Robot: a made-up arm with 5 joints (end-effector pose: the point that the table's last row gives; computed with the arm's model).
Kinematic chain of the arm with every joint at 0, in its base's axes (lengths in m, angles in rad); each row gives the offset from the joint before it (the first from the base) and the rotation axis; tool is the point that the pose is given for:
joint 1: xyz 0 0 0.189 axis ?
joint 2: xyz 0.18 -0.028 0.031 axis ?
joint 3: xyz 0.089 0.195 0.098 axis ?
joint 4: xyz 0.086 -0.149 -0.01 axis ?
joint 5: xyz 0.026 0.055 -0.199 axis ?
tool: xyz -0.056 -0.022 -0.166
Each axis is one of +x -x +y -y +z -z.
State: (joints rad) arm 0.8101 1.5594 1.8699 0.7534 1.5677
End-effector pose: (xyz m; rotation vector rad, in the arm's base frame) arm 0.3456 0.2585 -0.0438 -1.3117 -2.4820 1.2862
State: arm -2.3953 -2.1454 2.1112 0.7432 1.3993
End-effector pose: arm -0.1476 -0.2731 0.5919 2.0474 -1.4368 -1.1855
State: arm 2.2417 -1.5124 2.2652 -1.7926 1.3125
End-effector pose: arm -0.1706 -0.2549 -0.2577 0.6749 -0.8058 2.6814
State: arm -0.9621 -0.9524 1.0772 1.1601 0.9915
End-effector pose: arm 0.2762 -0.1269 0.7201 -0.5736 -2.3129 -0.5612
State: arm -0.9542 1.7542 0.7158 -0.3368 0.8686
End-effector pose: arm 0.2203 -0.1303 0.6305 -2.3306 -1.4056 -1.1842
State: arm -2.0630 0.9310 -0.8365 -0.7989 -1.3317
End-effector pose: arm 0.1515 -0.0950 0.5128 1.1328 -2.1717 -0.6386
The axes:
joint 1: +y
joint 2: -x
joint 3: -y
joint 4: +z
joint 5: -x

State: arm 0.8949 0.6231 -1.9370 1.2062 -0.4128
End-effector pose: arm 0.1136 0.1611 0.3691 1.0129 2.5936 -0.6683
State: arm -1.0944 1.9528 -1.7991 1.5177 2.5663
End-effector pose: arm 0.0761 -0.0221 0.3633 -2.3377 0.7474 0.3552
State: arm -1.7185 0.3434 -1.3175 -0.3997 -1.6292
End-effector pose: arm 0.1341 0.1860 0.3010 1.5840 -0.9125 -0.2431
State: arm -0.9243 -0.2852 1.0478 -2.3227 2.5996
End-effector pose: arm 0.0598 0.0013 0.6023 0.0338 0.9157 -0.6899
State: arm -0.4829 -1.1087 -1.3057 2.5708 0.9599
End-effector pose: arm -0.0008 0.1396 0.2663 1.3868 -1.8221 2.0360
